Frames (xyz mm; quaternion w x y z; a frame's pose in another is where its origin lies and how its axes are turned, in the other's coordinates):
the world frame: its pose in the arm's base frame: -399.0 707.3 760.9 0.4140 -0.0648 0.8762 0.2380
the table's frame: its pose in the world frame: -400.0 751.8 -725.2 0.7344 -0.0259 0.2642 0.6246
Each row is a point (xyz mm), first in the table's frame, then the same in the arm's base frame.
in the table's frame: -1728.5 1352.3 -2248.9
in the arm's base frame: 636.8 -1412.0 3072.8
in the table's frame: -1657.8 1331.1 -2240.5
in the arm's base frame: 579.1 -1368.3 3089.6
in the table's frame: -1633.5 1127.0 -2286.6
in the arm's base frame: 401.4 -1439.9 3001.9
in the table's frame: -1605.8 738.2 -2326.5
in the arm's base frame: 86.7 -1551.2 2796.7
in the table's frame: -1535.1 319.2 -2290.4
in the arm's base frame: -258.1 -1586.7 2548.3
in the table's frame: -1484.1 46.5 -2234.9
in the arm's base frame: -477.5 -1582.5 2369.8
